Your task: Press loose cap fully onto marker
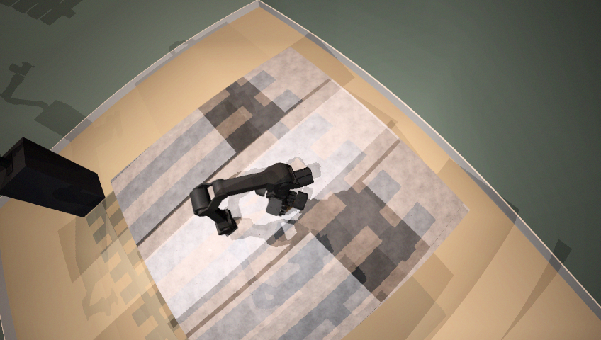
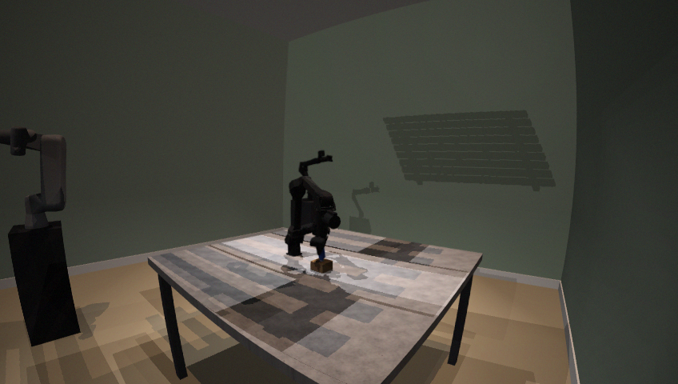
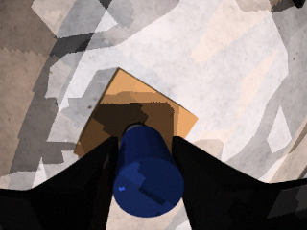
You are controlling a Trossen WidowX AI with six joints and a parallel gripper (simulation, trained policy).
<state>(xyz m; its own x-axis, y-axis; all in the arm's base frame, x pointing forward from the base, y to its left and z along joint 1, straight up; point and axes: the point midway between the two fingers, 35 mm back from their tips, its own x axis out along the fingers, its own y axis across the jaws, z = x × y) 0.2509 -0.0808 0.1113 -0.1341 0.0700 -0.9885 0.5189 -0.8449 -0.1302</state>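
Right now the blue cap is 10 mm ahead of my gripper tip and 10 mm above it. Round my gripper tip: holder block (60 mm below, 10 mm to the left, 10 mm ahead); grey marker (10 mm to the left, 10 mm ahead, 10 mm above).
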